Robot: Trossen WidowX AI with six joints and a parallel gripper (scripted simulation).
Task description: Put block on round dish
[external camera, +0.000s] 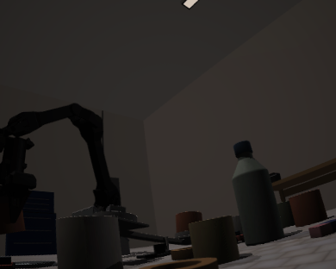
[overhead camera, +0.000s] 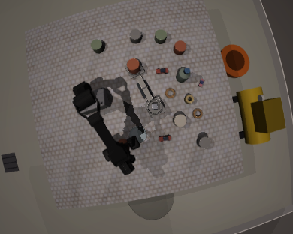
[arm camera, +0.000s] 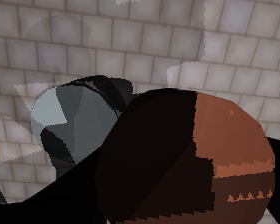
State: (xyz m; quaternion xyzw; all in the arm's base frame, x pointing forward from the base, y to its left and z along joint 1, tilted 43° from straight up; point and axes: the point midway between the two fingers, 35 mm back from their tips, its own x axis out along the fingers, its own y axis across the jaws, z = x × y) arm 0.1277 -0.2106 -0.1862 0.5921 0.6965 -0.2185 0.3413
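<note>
Now: the pale blue round dish 90 mm ahead of my gripper tip, 80 mm below it and 40 mm to the left of it. Also, from my gripper tip: bottle 420 mm ahead, 310 mm to the left, 20 mm above; then cream cylinder 340 mm ahead, 80 mm to the left, 50 mm below; then orange cup 20 mm to the right, 10 mm above.
</note>
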